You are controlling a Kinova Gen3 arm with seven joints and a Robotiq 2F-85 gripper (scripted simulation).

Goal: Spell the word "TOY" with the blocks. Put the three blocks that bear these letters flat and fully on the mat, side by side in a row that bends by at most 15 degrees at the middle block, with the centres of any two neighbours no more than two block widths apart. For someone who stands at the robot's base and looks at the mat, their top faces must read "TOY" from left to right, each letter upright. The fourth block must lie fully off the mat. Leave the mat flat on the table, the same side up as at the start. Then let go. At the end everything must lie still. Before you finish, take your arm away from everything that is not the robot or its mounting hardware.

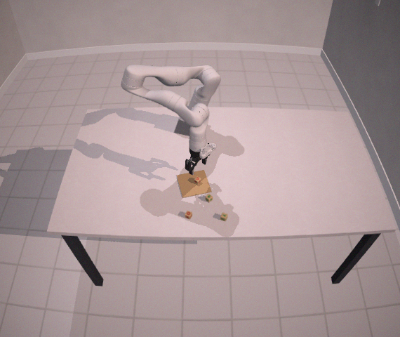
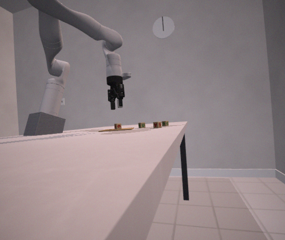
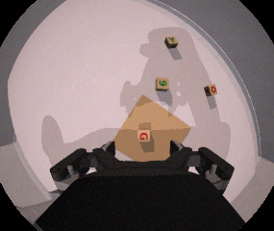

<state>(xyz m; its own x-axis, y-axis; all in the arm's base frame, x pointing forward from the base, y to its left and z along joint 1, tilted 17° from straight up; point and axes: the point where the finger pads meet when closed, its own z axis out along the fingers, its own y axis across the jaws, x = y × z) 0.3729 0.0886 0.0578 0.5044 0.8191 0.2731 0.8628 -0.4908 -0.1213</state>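
My gripper is now 11 cm above the mat, 2 cm to the left of it and 1 cm short of it.
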